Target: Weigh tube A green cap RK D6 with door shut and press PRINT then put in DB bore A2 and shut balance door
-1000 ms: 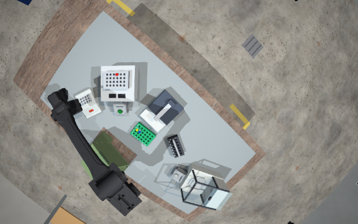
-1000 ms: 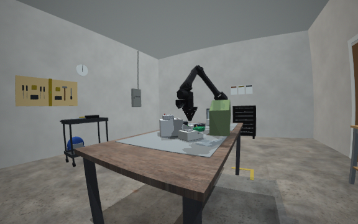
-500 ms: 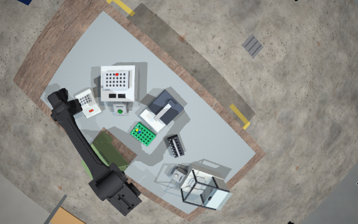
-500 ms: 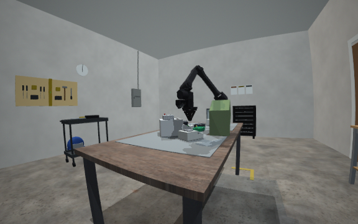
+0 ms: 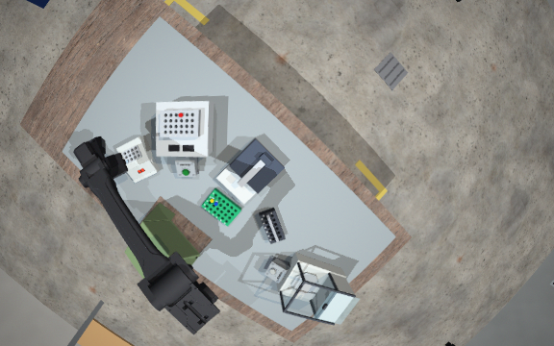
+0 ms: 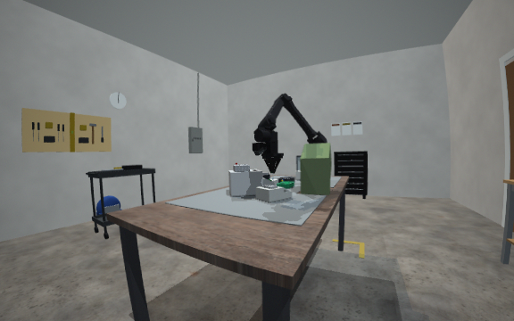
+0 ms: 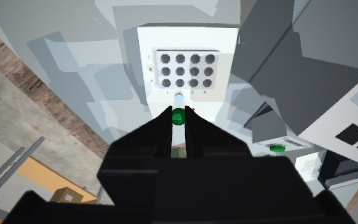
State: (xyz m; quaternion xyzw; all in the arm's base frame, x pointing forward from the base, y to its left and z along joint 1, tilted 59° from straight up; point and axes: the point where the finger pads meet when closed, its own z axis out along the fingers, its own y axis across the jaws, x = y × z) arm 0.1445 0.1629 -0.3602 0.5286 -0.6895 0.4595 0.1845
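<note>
My gripper is now 2 cm to the left of the dry block DB and 11 cm above it. From my hand the other things lie so: red-capped tube (27 cm ahead, 5 cm to the right, 2 cm above); green-capped tube (2 cm below); green tube rack RK (10 cm ahead, 38 cm to the right, 12 cm below).
</note>
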